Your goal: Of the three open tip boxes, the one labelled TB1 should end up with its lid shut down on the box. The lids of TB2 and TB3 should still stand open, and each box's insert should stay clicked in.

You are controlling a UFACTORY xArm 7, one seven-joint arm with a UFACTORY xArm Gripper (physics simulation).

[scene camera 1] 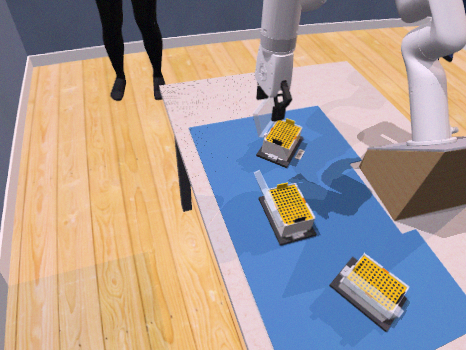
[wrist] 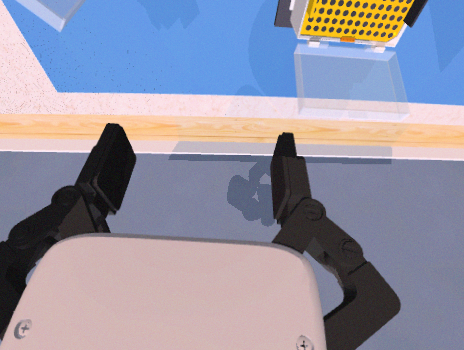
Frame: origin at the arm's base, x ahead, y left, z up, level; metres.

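Seen in the pictures: gripper, fingertip midpoint: (scene camera 1: 269, 109) (wrist: 202, 144); arm's base at its link origin: (scene camera 1: 431, 143).
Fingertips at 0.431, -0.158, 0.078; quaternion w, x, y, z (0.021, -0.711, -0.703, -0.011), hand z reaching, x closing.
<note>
Pixels of each thing's top centre, then the offset from my fingertips to it, as dx, dy, dz. "spot": a spot on its surface instead. Level surfaces: height alone.
- far box TB1 at its top centre: (scene camera 1: 284, 129) -0.120, -0.098, -0.175
- blue mat at its surface level: dz -0.250
- pale table at its surface level: dz -0.252
- small label card at a spot on its surface: (scene camera 1: 300, 154) spot: -0.167, -0.047, -0.247
The far box TB1 (scene camera 1: 281, 137) has its lid (scene camera 1: 262, 118) standing open on the left; its label is too small to read. A corner of a clear lid (wrist: 52, 12), apparently TB1's, shows at the upper left of the wrist view. The middle box, apparently TB2 (scene camera 1: 291, 210) (wrist: 352, 22), has its clear lid (scene camera 1: 262, 184) (wrist: 350, 80) open. The nearest box, TB3 (scene camera 1: 378, 283), has its lid open toward the front left. All three yellow inserts sit in their boxes; whether they are clicked in is hard to tell. My gripper (scene camera 1: 278, 118) (wrist: 202, 144) is open and empty, above TB1's lid side in the scene view.
The boxes stand on dark bases on a blue mat (scene camera 1: 240, 145) (wrist: 175, 65) on a pale table (scene camera 1: 227, 250). A small label card (scene camera 1: 300, 154) lies right of TB1. A wooden block (scene camera 1: 420, 180) under the robot's base stands at the right. A person's legs (scene camera 1: 150, 40) show behind the table.
</note>
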